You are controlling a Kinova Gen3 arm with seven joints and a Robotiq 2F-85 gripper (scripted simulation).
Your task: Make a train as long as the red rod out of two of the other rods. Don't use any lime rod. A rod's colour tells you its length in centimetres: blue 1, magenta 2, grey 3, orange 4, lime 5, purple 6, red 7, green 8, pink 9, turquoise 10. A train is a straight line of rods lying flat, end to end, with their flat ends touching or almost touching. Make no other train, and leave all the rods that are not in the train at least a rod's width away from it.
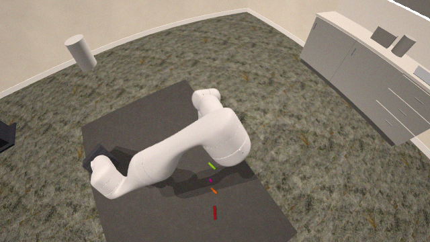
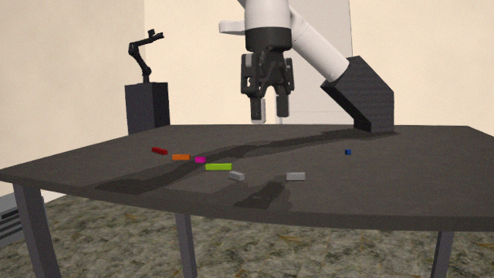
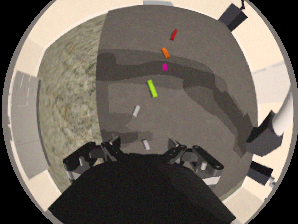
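Right now my hand is 23 cm to the left of the orange rod, 12 cm past it and 10 cm above it. The rest, counted from my hand: lime rod 11 cm to the right, 10 cm below, 5 cm behind; then magenta rod 17 cm to the right, 10 cm below, 10 cm behind; then blue rod 19 cm behind, 13 cm to the left, 10 cm below.
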